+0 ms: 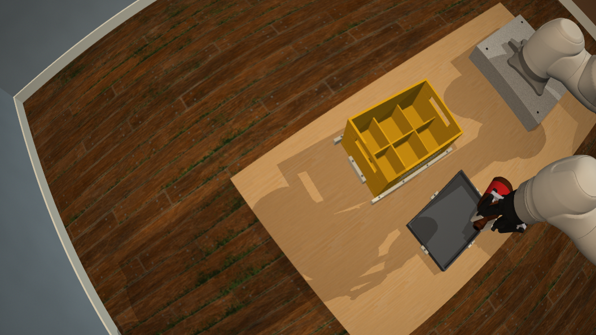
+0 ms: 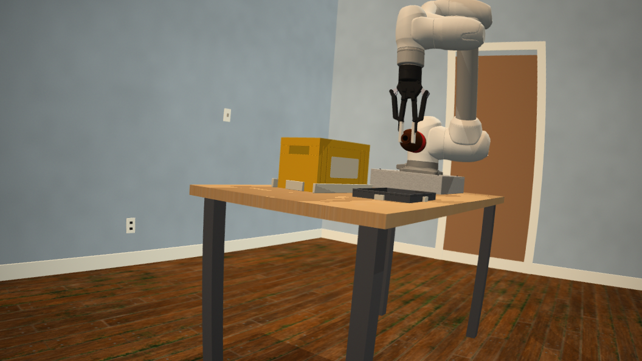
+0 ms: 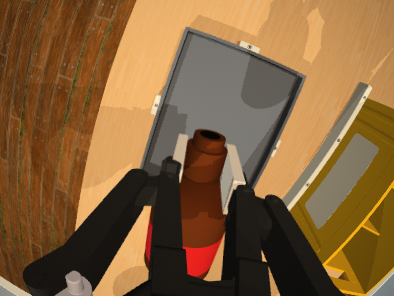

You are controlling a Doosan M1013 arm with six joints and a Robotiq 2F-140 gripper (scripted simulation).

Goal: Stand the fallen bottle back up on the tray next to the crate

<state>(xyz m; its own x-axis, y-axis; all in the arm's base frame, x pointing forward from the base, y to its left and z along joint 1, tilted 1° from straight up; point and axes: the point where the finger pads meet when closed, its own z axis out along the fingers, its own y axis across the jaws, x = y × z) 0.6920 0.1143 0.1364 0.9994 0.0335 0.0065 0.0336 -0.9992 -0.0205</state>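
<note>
The bottle lies 5 cm behind my hand and 2 cm below it. From my hand the other things lie so: yellow crate (5 cm behind, 31 cm to the right, 13 cm below); dark grey tray (2 cm behind, 3 cm to the right, 20 cm below).
</note>
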